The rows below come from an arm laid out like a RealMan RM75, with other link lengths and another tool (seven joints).
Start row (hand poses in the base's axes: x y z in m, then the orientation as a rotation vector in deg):
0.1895, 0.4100, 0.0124, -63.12, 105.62, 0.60
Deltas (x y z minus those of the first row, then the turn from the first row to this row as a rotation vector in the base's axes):
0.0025, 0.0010, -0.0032, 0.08, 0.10, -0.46
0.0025, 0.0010, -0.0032, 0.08, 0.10, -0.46
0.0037, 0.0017, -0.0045, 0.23, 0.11, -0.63
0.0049, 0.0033, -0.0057, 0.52, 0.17, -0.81
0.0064, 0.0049, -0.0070, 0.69, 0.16, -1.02
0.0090, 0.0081, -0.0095, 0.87, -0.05, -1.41
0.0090, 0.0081, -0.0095, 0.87, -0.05, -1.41
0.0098, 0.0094, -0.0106, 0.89, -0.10, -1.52
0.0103, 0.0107, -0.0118, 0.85, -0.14, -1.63
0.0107, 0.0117, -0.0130, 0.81, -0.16, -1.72
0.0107, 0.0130, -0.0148, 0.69, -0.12, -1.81
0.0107, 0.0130, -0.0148, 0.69, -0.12, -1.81
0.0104, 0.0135, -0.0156, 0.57, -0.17, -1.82
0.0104, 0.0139, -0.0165, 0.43, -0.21, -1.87
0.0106, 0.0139, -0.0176, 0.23, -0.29, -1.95
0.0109, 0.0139, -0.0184, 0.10, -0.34, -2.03
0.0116, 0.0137, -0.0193, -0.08, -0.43, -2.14
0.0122, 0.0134, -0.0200, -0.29, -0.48, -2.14
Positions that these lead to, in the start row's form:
0.1920, 0.4110, 0.0092, -62.66, 105.95, 0.46
0.1920, 0.4110, 0.0092, -62.66, 105.95, 0.46
0.1932, 0.4117, 0.0079, -62.40, 106.02, 0.51
0.1944, 0.4133, 0.0067, -62.04, 106.11, 0.70
0.1959, 0.4149, 0.0054, -61.73, 106.19, 0.73
0.1985, 0.4181, 0.0029, -61.21, 106.18, 0.55
0.1985, 0.4181, 0.0029, -61.21, 106.18, 0.55
0.1993, 0.4194, 0.0018, -61.08, 106.19, 0.48
0.1998, 0.4207, 0.0006, -61.00, 106.22, 0.36
0.2002, 0.4217, -0.0006, -60.94, 106.26, 0.26
0.2002, 0.4230, -0.0024, -60.95, 106.36, 0.12
0.2002, 0.4230, -0.0024, -60.95, 106.36, 0.12
0.1999, 0.4235, -0.0032, -61.01, 106.35, -0.03
0.1999, 0.4239, -0.0041, -61.06, 106.37, -0.21
0.2001, 0.4239, -0.0052, -61.10, 106.38, -0.48
0.2004, 0.4239, -0.0060, -61.11, 106.40, -0.68
0.2011, 0.4237, -0.0069, -61.12, 106.41, -0.96
0.2017, 0.4234, -0.0076, -61.25, 106.41, -1.18

